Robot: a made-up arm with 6 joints. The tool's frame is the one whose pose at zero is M. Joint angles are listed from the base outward.
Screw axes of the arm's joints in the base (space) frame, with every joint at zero. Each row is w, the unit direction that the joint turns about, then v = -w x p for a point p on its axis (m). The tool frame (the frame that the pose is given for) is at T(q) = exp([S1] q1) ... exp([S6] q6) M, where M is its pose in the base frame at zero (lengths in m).
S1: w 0 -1 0 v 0.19 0 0
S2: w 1 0 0 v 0 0.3 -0.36
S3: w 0 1 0 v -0.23 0 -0.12
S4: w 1 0 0 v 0 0.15 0.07
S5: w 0 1 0 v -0.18 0 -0.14
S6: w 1 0 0 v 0 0.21 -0.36
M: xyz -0.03 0.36 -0.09 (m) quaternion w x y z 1 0 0 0
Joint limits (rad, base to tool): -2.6..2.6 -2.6..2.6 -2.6..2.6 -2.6..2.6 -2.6..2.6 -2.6..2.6
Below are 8 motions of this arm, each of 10 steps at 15 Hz.
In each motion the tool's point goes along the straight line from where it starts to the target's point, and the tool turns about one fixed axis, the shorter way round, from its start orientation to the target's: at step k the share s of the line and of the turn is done. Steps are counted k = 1, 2, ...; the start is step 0. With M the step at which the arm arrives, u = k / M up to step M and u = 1 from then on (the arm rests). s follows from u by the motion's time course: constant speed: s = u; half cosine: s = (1 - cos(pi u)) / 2; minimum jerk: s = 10 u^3 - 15 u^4 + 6 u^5.
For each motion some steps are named. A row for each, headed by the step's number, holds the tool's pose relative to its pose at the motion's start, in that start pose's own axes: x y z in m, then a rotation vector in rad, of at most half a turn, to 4 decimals.
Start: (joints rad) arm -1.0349 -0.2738 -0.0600 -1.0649 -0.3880 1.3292
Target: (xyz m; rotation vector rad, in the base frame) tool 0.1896 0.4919 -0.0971 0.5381 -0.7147 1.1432
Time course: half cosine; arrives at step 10
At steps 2, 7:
2: 0.0508 0.0195 0.0538 -0.0271 -0.1309 0.1013
7: 0.4220 0.1619 0.4474 -0.2251 -1.0880 0.8424

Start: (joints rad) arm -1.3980 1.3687 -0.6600 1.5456 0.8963 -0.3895
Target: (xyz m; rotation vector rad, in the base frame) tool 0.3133 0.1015 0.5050 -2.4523 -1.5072 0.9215
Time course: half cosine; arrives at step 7
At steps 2, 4, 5, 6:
2: 0.0906 0.0308 0.0037 0.1504 0.0704 -0.2415
4: 0.2942 0.0999 0.0119 0.4884 0.2287 -0.7841
5: 0.3907 0.1327 0.0158 0.6486 0.3037 -1.0413
6: 0.4575 0.1554 0.0185 0.7594 0.3556 -1.2193

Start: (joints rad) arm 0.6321 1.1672 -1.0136 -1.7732 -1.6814 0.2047
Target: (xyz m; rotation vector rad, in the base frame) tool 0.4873 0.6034 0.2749 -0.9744 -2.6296 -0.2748
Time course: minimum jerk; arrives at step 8
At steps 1, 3, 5, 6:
1: 0.0029 0.0005 0.0024 0.0022 -0.0068 -0.0040
3: 0.0489 0.0089 0.0414 0.0371 -0.1161 -0.0692
5: 0.1289 0.0233 0.1090 0.0978 -0.3057 -0.1823
6: 0.1594 0.0289 0.1348 0.1209 -0.3781 -0.2254

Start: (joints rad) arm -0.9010 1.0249 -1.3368 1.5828 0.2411 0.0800
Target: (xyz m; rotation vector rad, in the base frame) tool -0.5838 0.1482 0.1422 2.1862 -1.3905 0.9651
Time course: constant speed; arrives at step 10
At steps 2, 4, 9, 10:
2: -0.0460 -0.0307 0.0830 0.1594 0.0702 0.1079
4: -0.0920 -0.0613 0.1660 0.3188 0.1404 0.2157
9: -0.2071 -0.1380 0.3736 0.7173 0.3158 0.4854
10: -0.2301 -0.1534 0.4151 0.7970 0.3509 0.5394

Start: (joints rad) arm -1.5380 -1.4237 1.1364 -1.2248 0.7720 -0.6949
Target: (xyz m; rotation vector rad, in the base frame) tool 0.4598 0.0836 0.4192 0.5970 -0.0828 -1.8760
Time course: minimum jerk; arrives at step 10
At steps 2, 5, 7, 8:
2: -0.0007 -0.0171 0.0060 -0.0474 -0.0291 -0.0442
5: -0.0062 -0.1478 0.0517 -0.4088 -0.2512 -0.3812
7: -0.0104 -0.2473 0.0865 -0.6843 -0.4204 -0.6381
8: -0.0117 -0.2784 0.0974 -0.7703 -0.4732 -0.7183

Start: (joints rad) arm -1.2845 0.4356 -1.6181 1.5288 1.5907 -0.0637
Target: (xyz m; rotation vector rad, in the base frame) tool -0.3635 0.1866 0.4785 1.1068 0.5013 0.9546
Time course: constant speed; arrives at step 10
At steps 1, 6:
1: 0.0022 -0.0065 0.0102 -0.0052 -0.0145 -0.0023
6: 0.0133 -0.0387 0.0610 -0.0313 -0.0868 -0.0140

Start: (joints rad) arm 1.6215 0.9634 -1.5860 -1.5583 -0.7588 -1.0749
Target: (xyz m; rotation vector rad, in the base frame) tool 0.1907 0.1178 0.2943 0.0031 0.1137 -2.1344
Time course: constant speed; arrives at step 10
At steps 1, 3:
1: -0.0023 -0.0052 -0.0006 -0.0600 0.0150 0.0796
3: -0.0070 -0.0155 -0.0017 -0.1800 0.0449 0.2389

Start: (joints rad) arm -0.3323 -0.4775 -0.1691 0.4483 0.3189 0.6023
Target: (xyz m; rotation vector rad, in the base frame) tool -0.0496 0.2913 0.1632 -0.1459 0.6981 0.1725
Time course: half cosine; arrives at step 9
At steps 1, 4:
1: 0.0014 -0.0052 0.0040 -0.0219 0.0066 0.0001
4: 0.0196 -0.0715 0.0543 -0.3006 0.0903 0.0017

